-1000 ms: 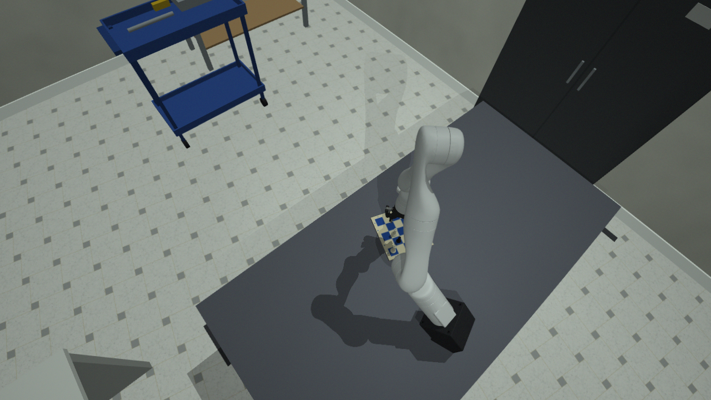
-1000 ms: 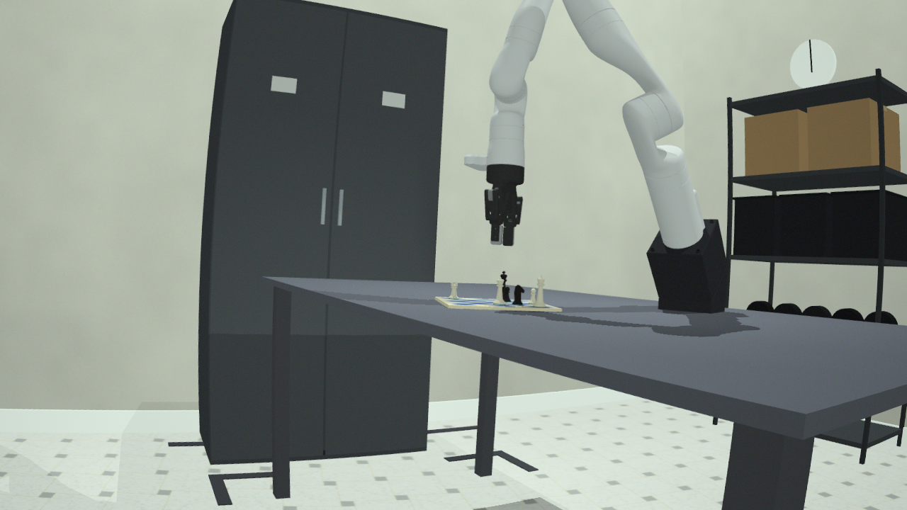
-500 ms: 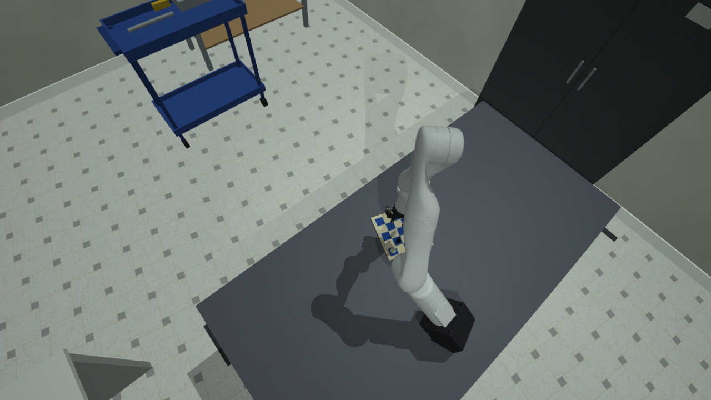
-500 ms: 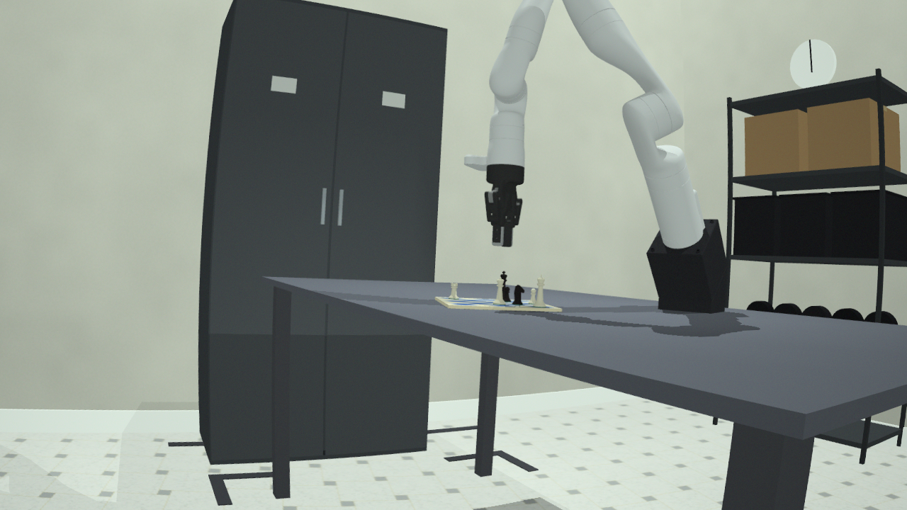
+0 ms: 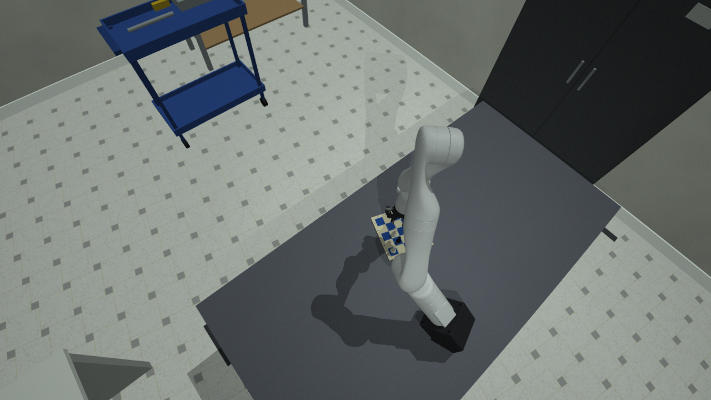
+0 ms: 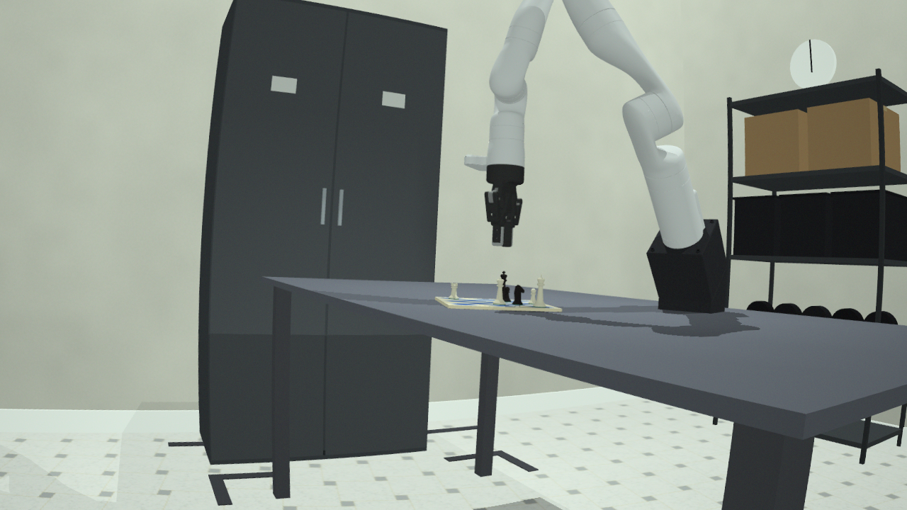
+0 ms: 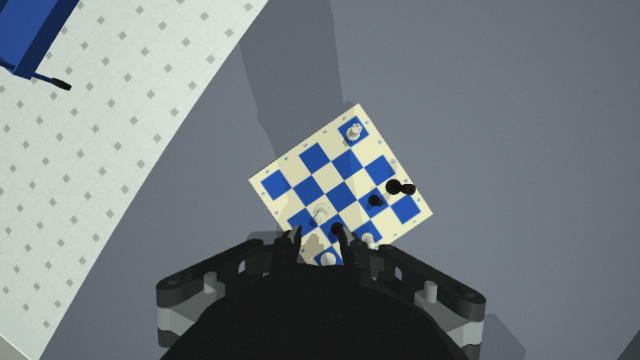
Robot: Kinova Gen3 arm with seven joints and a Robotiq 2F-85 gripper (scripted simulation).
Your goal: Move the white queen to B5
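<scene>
The chessboard is 10 mm behind my hand, 40 mm to the right of it and 130 mm below it. The rest, counted from my hand: black king: 60 mm behind, 110 mm to the right, 100 mm below; then black pawn: 50 mm behind, 70 mm to the right, 120 mm below; then small white piece: 90 mm behind, 20 mm to the right, 120 mm below.
</scene>
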